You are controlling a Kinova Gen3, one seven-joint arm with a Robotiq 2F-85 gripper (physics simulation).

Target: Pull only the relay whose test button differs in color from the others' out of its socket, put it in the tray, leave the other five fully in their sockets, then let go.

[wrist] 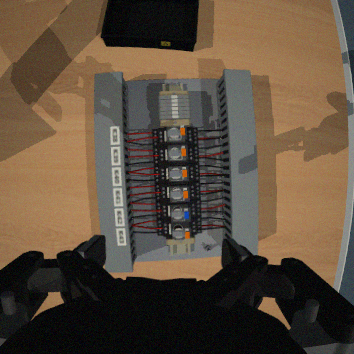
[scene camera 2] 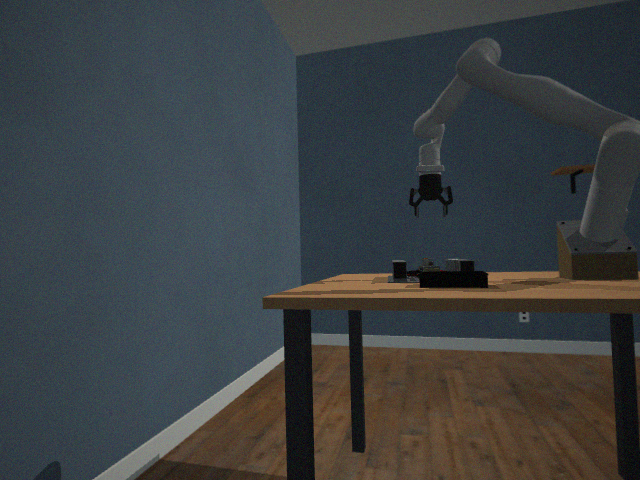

Labels:
my gripper: wrist; scene camera 2
same spot on my gripper: [wrist: 244,276] = [scene camera 2: 420,196]

